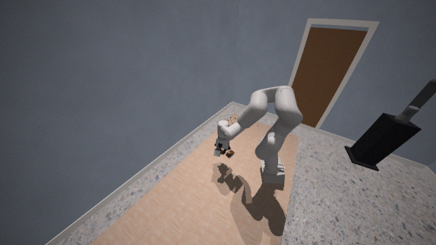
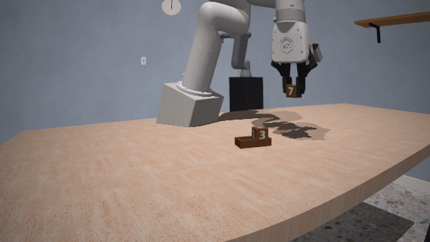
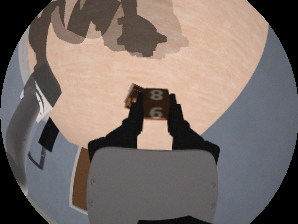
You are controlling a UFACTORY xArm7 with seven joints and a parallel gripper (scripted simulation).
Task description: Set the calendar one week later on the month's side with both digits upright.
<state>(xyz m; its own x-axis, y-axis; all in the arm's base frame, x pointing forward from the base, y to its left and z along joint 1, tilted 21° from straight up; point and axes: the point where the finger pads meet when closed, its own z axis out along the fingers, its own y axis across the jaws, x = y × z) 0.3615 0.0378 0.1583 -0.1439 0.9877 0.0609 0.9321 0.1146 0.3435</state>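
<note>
Right now the cube is 10 mm below my hand. Also, from my hand: brown wooden tray (130 mm below, 100 mm to the right, 40 mm behind).
</note>
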